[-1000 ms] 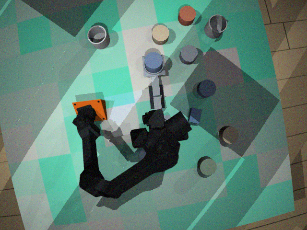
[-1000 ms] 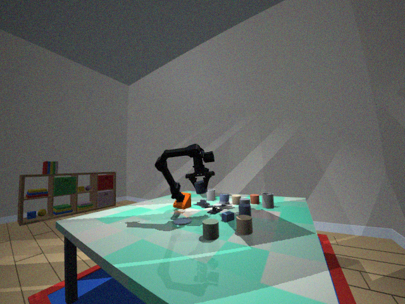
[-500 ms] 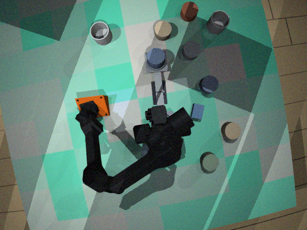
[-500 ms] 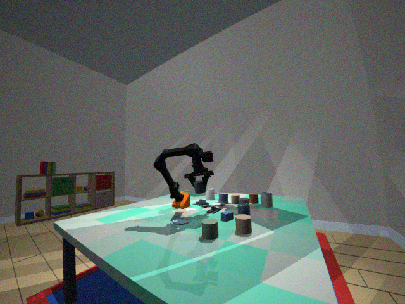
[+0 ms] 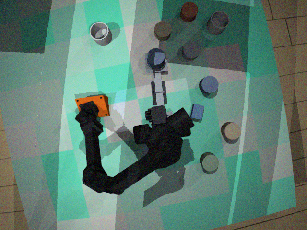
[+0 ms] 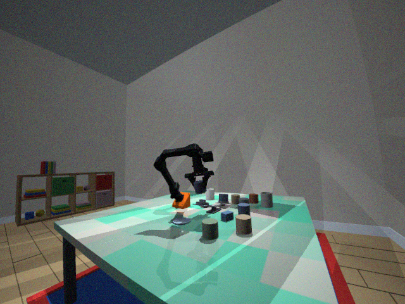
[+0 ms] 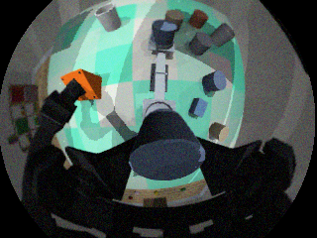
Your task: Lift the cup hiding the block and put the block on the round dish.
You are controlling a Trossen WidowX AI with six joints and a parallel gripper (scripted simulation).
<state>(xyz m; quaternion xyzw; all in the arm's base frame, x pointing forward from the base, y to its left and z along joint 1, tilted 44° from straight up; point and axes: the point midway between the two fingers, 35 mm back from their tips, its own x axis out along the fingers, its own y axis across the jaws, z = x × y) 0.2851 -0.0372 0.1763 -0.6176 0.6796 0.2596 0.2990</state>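
Now: the grey block 8 cm below my gripper tip and 1 cm to the left of it. Also, from my gripper tip: round dish: 17 cm below, 11 cm to the right, 7 cm behind; blue cuboid: 16 cm ahead, 15 cm below, 2 cm to the left.
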